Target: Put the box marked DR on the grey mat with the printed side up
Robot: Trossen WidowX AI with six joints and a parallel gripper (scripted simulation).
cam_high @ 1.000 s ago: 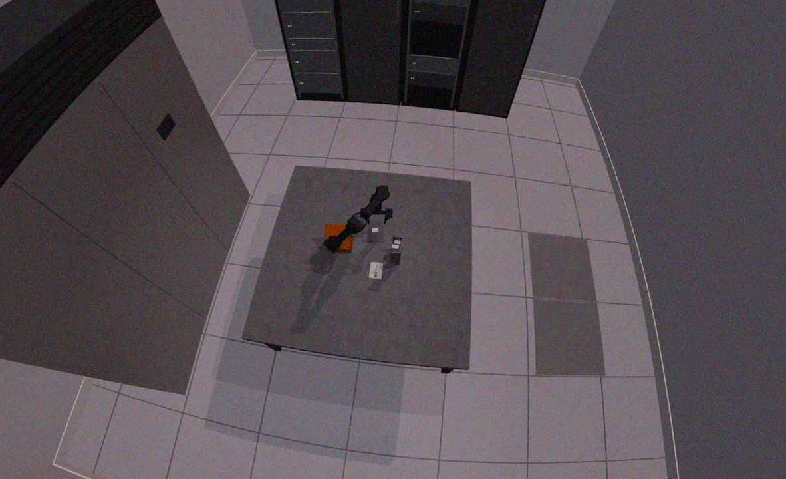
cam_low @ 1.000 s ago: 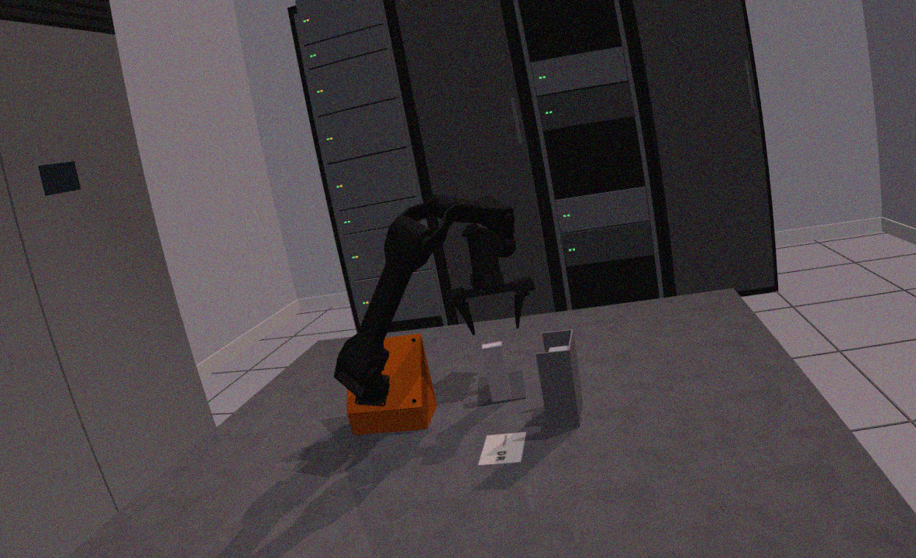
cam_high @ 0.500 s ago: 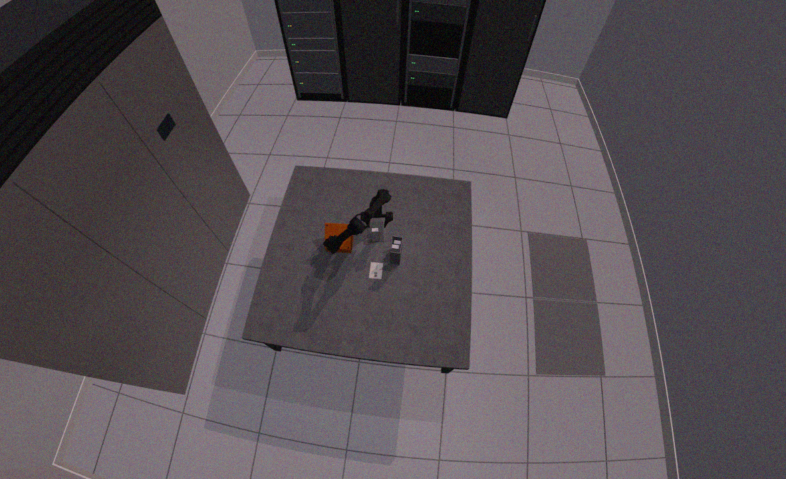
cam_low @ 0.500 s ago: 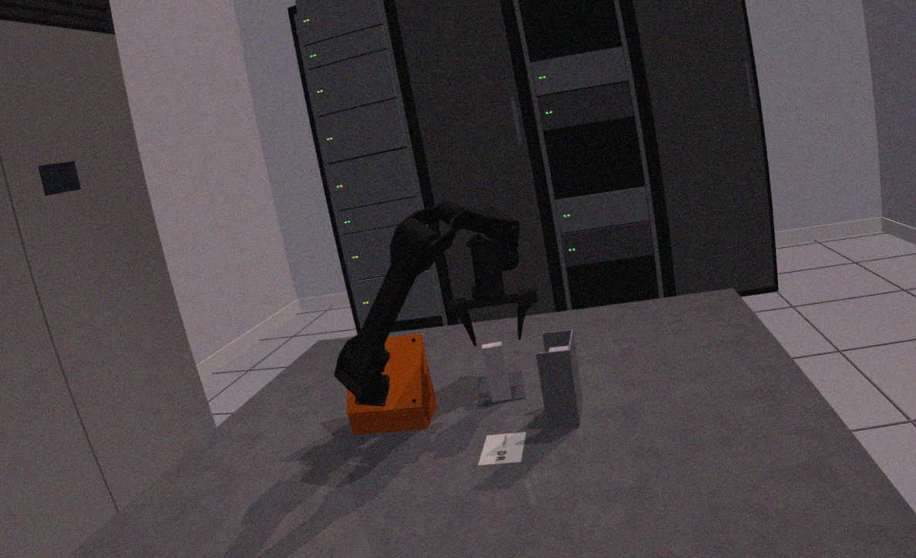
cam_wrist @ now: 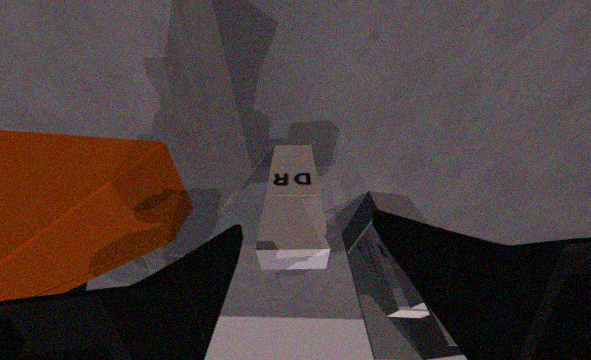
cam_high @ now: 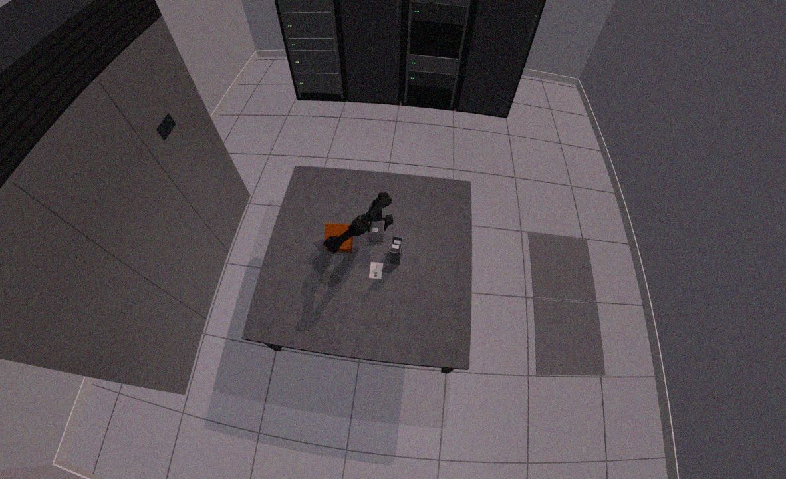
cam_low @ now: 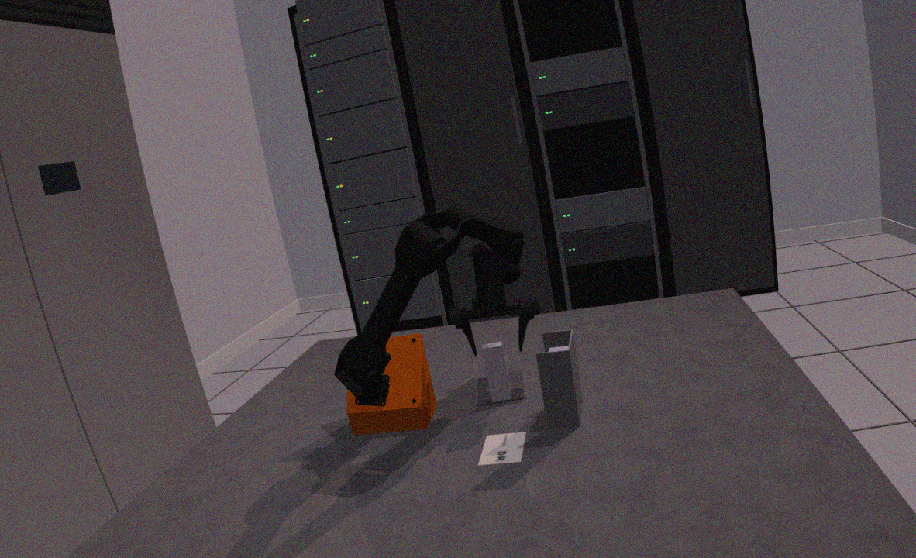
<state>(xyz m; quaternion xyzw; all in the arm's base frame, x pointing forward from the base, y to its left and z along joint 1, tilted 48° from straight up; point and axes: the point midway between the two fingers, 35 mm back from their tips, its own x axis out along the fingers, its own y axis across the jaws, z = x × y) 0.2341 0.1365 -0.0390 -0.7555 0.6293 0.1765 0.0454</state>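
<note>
Right now the white box is 1 cm behind my gripper tip and 4 cm below it. The rest, counted from my gripper tip: grey mat 2 cm behind, 5 cm to the left, 10 cm below.
</note>
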